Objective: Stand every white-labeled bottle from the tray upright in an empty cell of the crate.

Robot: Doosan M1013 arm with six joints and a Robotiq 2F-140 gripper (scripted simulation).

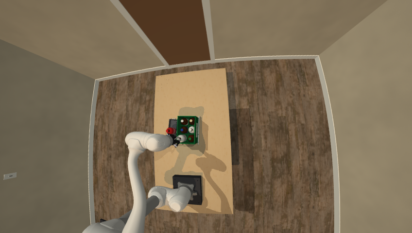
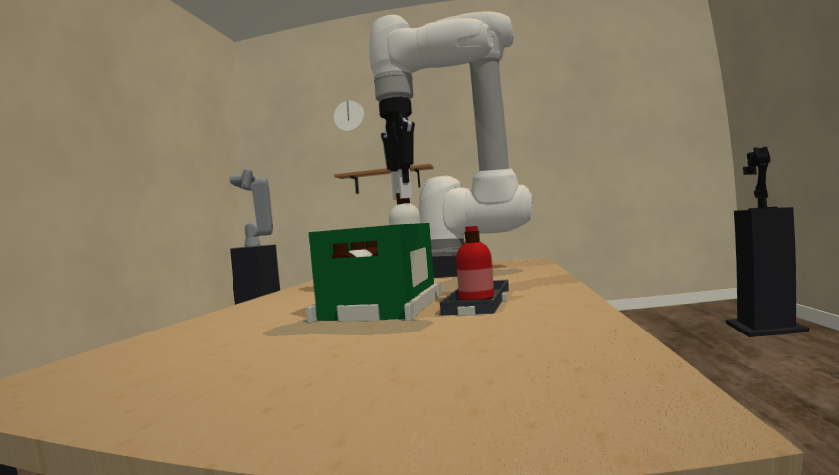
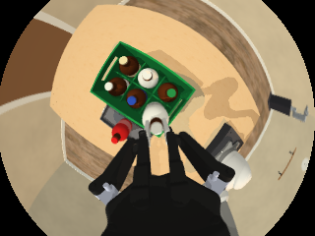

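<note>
My hand is 9 cm above the white-labeled bottle. Round my hand: dark tray: 6 cm ahead, 17 cm to the left, 25 cm below; green crate: 9 cm ahead, 4 cm to the right, 18 cm below; red-labeled bottle: 6 cm ahead, 17 cm to the left, 18 cm below.
</note>
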